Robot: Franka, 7 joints.
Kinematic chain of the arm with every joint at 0, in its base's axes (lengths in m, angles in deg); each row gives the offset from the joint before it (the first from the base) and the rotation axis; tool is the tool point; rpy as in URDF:
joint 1: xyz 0 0 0.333 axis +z
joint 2: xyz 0 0 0 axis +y
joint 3: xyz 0 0 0.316 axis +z
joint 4: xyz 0.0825 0 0 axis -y
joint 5: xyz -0.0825 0 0.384 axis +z
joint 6: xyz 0 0 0 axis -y
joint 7: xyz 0.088 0 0 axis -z
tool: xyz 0 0 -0.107 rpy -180 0 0
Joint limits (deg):
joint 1: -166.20..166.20
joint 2: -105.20..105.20
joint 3: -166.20..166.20
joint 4: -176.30..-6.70
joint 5: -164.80..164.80
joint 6: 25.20..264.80
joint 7: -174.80..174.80
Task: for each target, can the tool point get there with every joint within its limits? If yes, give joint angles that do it. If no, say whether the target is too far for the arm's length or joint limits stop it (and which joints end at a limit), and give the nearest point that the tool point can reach.
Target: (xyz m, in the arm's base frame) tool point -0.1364 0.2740 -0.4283
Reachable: no: joint limits stop it (at a limit: joint 2) | nearest point -0.1352 0.2717 -0.3604 | short by 0.068 m
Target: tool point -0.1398 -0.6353 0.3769
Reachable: yes | joints 24.96 -70.18 -109.57 -79.54 -137.08 206.21 -75.31
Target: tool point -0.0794 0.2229 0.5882
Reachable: yes | joints 139.87 -75.87 -22.87 -155.08 5.72 116.03 -48.00
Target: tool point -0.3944 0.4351 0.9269
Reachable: yes | joints -85.72 -37.37 -83.81 -39.16 113.17 162.05 -85.83
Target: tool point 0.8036 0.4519 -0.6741
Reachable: no: too far | nearest point 0.5262 0.2959 -0.2533 | short by 0.528 m
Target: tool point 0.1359 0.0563 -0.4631
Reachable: no: joint limits stop it (at a limit: joint 2) | nearest point 0.1586 0.0657 -0.3489 | short by 0.117 m
